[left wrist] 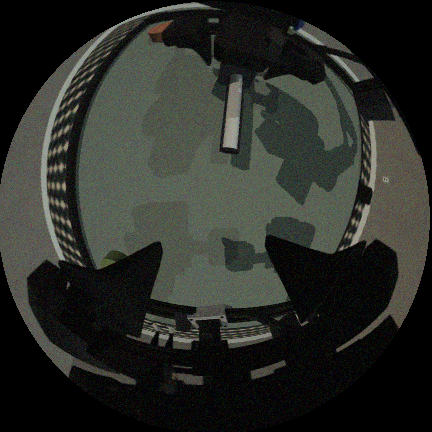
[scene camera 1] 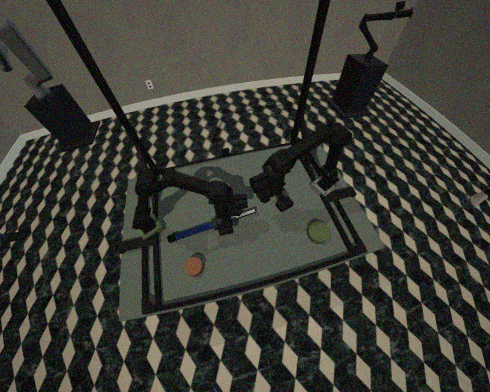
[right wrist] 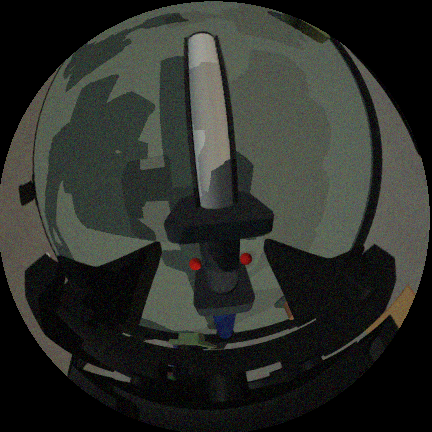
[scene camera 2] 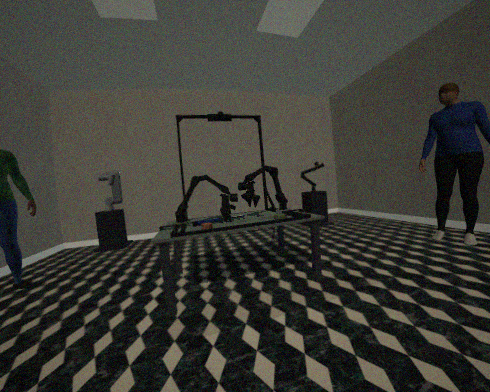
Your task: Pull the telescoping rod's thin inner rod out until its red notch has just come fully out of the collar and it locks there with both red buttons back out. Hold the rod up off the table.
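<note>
The rod lies on the table. Its blue outer tube (scene camera 1: pixel 192 232) (right wrist: pixel 225 325) points left, and its white inner rod (scene camera 1: pixel 246 213) (left wrist: pixel 232 110) (right wrist: pixel 212 115) points right. The dark collar (right wrist: pixel 218 232) shows in the right wrist view with both red buttons (right wrist: pixel 195 264) (right wrist: pixel 245 259) out at its sides. No red notch shows. My right gripper (scene camera 1: pixel 226 225) (scene camera 2: pixel 227 214) (right wrist: pixel 212 246) is open, low over the collar, one finger on each side; contact cannot be told. My left gripper (scene camera 1: pixel 283 201) (scene camera 2: pixel 253 201) (left wrist: pixel 213 244) is open and empty, above the table beyond the inner rod's free end.
An orange disc (scene camera 1: pixel 193 266) (scene camera 2: pixel 206 226) (left wrist: pixel 159 32) lies near the table's front left. A green disc (scene camera 1: pixel 318 232) (left wrist: pixel 115 257) (right wrist: pixel 307 30) lies at the right. Dark rails (scene camera 1: pixel 250 284) edge the table. The right arm hides much of the collar in scene camera 1.
</note>
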